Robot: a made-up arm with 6 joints.
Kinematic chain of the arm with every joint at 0, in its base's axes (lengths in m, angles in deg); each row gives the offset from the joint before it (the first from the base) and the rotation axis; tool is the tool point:
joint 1: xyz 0 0 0.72 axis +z
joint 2: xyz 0.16 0 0 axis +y
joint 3: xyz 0 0 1.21 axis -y
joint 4: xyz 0 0 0.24 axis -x
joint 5: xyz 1.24 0 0 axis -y
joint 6: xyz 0.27 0 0 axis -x
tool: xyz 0 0 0
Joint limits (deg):
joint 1: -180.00..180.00
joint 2: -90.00..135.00
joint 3: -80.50..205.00
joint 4: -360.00..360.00
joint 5: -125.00..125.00
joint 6: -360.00..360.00
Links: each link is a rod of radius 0.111 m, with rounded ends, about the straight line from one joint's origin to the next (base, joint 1, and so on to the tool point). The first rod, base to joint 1, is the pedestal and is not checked.
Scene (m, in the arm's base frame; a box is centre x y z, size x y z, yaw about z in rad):
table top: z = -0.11
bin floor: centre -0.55 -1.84 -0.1 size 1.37 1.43 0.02 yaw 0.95
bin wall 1: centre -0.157 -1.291 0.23 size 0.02 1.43 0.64 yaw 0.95
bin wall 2: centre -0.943 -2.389 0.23 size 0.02 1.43 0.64 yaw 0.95
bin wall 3: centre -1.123 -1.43 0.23 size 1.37 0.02 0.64 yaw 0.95
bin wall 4: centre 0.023 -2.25 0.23 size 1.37 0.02 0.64 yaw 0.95
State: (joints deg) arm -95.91 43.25 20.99 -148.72 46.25 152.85
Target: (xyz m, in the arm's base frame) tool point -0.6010 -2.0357 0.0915
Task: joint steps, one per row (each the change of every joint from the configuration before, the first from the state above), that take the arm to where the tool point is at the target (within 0.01 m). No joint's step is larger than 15 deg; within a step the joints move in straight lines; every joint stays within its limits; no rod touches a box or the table.
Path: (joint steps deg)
1: -3.91 10.92 -5.82 -0.09 0.08 0.00
2: -3.90 10.93 -5.82 -0.10 0.08 0.00

